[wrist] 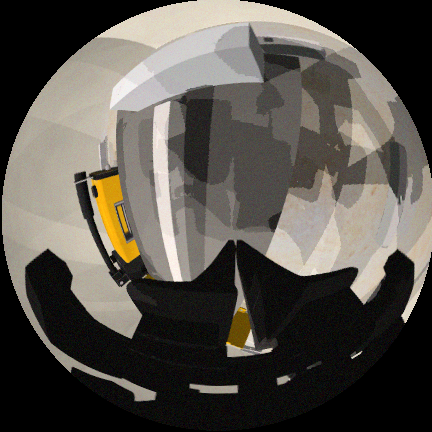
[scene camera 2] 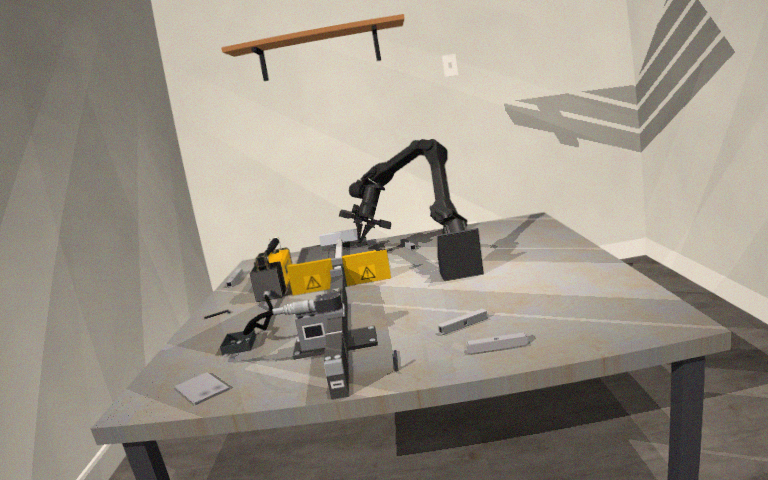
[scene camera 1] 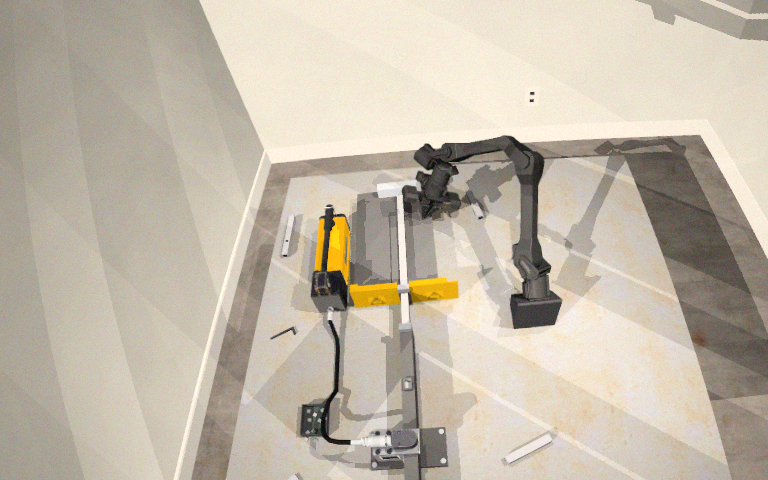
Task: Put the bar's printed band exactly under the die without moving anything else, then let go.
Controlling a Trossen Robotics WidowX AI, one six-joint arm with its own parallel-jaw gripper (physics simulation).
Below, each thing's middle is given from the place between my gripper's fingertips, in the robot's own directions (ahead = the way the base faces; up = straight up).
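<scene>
I look at the yellow and black power unit (scene camera 1: 329, 288), and it sits 9 cm to the left of my hand and 31 cm ahead of it.
</scene>
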